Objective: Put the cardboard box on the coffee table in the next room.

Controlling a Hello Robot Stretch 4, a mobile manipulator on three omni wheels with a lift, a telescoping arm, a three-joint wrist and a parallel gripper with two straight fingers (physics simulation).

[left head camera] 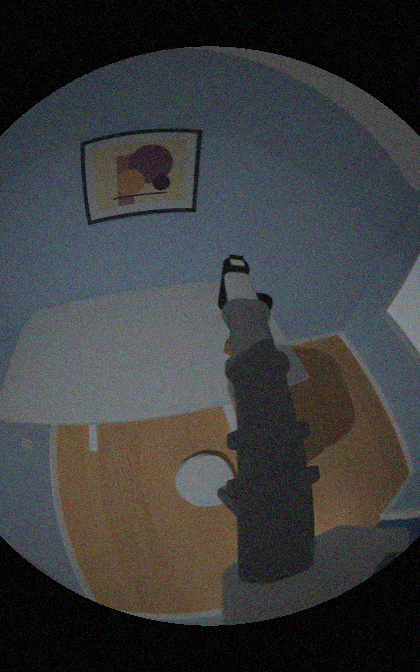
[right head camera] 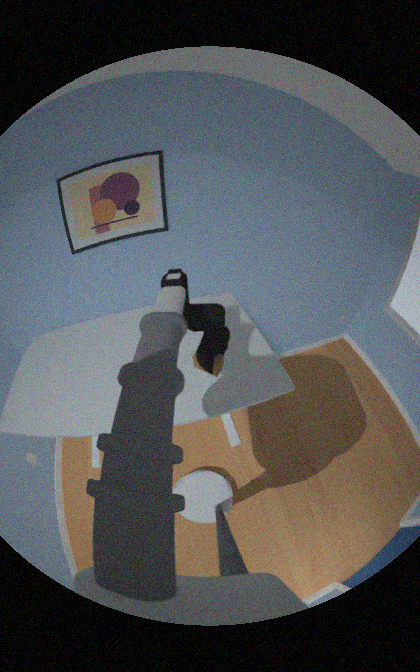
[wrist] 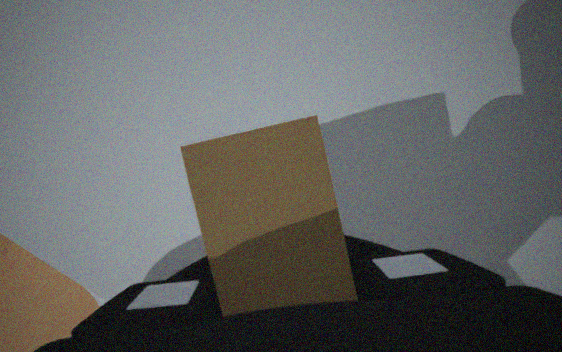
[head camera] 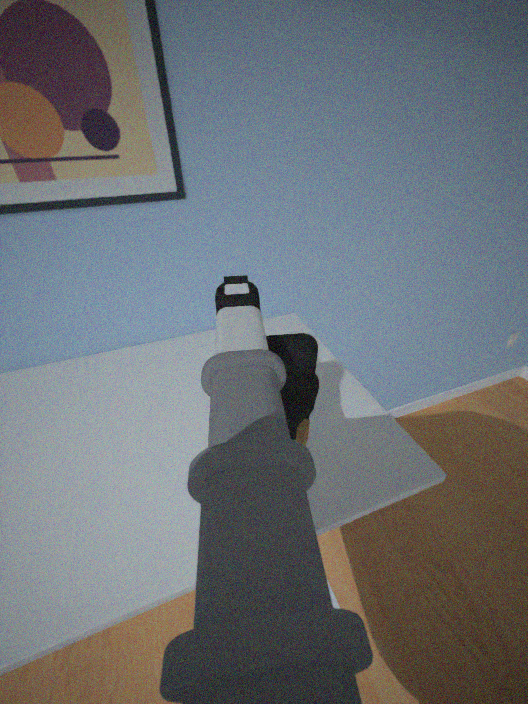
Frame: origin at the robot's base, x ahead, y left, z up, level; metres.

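Seen in the pictures: gripper, fingertip midpoint: [wrist: 284, 262].
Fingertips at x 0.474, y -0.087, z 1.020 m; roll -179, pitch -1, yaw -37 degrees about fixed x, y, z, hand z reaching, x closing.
Observation:
A point is followed by its place in that frame.
The cardboard box [head camera: 302, 433] {y -0.100, x 0.454, z 1.070 m} [left head camera: 228, 346] [right head camera: 218, 364] [wrist: 275, 200] {y -0.054, x 0.496, z 1.070 m} is brown, upright and slightly tilted in the wrist view. My gripper [right head camera: 210, 356] [wrist: 284, 262] {y -0.087, x 0.474, z 1.020 m} is shut on it, with one black finger against each side. Box and gripper are over the right part of a white table [head camera: 102, 483] {y 0.315, x 0.492, z 0.923 m} [left head camera: 125, 360] [right head camera: 90, 380] [wrist: 125, 90] {y 0.076, x 0.460, z 0.923 m}. Their shadows fall on its top, and the gap below the box is hard to judge. In the head view the arm hides most of the box. I cannot make out a separate coffee table.
A framed picture [head camera: 34, 113] {y 0.406, x 0.993, z 1.558 m} [left head camera: 145, 175] [right head camera: 112, 202] hangs on the blue wall behind the table. A round white object [left head camera: 202, 480] [right head camera: 200, 496] is on the wooden floor in front. Pale table legs [left head camera: 93, 437] [right head camera: 231, 430] stand below the front edge.

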